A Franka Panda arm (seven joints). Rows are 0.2 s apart.
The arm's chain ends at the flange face. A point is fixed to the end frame.
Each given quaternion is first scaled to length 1.
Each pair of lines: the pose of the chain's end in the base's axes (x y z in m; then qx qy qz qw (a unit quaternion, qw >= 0)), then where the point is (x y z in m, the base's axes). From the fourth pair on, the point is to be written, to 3 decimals.
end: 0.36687 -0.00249 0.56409 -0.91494 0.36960 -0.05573 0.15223
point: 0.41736 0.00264 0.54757
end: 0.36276 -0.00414 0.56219 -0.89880 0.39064 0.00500 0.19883
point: 0.41192 0.00216 0.54239
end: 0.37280 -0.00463 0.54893 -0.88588 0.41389 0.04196 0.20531
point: 0.42067 0.00083 0.52597
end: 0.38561 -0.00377 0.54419 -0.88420 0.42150 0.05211 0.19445
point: 0.433 0.001 0.520
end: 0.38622 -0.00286 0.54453 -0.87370 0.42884 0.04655 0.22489
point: 0.434 0.002 0.522
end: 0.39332 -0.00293 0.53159 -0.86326 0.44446 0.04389 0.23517
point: 0.442 0.000 0.509
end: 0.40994 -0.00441 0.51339 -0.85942 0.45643 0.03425 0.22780
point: 0.458 -0.003 0.491
